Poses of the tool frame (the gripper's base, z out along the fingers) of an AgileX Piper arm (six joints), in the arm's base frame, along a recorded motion.
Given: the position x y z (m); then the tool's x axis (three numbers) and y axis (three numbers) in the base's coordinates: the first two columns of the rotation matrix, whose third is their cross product.
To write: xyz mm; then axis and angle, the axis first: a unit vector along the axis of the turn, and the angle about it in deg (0 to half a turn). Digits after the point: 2 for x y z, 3 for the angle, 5 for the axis.
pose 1, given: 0.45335 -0.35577 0.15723 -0.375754 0.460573 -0.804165 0.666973 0.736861 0.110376
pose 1, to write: 453.35 -355.77 157.23 0.38247 0.91472 -0.13042 127.697
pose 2, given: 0.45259 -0.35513 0.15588 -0.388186 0.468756 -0.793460 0.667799 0.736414 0.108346
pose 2, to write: 452.59 -355.13 155.88 0.38198 0.91533 -0.12753 128.707
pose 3, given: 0.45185 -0.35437 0.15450 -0.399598 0.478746 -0.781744 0.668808 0.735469 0.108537
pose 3, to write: 451.85 -354.37 154.50 0.38226 0.91576 -0.12356 129.725
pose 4, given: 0.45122 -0.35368 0.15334 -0.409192 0.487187 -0.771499 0.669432 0.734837 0.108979
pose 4, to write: 451.22 -353.68 153.34 0.38243 0.91616 -0.11999 130.586
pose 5, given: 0.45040 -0.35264 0.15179 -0.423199 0.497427 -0.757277 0.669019 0.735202 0.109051
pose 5, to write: 450.40 -352.64 151.79 0.38173 0.91709 -0.11501 131.756
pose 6, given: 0.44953 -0.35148 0.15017 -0.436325 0.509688 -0.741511 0.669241 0.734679 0.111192
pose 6, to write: 449.53 -351.48 150.17 0.38195 0.91773 -0.10903 132.973
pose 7, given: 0.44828 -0.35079 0.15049 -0.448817 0.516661 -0.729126 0.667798 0.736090 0.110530
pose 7, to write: 448.28 -350.79 150.49 0.38048 0.91881 -0.10497 133.952
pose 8, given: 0.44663 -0.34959 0.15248 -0.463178 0.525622 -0.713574 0.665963 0.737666 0.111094
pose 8, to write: 446.63 -349.59 152.48 0.37901 0.92003 -0.09945 135.122
